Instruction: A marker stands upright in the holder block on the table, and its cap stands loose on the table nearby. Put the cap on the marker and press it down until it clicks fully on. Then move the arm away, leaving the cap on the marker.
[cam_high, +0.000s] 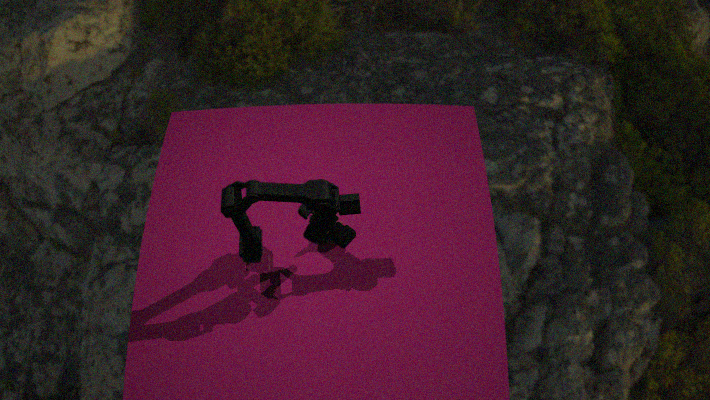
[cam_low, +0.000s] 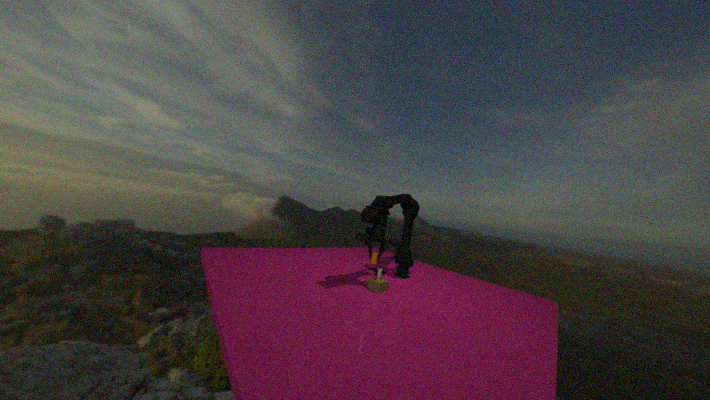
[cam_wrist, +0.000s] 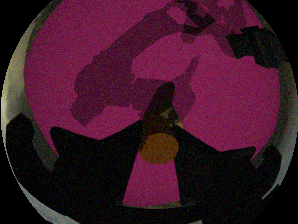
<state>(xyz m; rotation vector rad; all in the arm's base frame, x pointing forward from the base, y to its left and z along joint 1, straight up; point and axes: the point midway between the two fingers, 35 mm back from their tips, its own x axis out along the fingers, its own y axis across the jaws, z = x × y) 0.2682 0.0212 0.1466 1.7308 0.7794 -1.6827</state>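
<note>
The tan holder block lies 10 mm ahead of my gripper tip, 50 mm to the left of it and 90 mm below it. Also, from my gripper tip: orange cap: 10 mm above.
</note>
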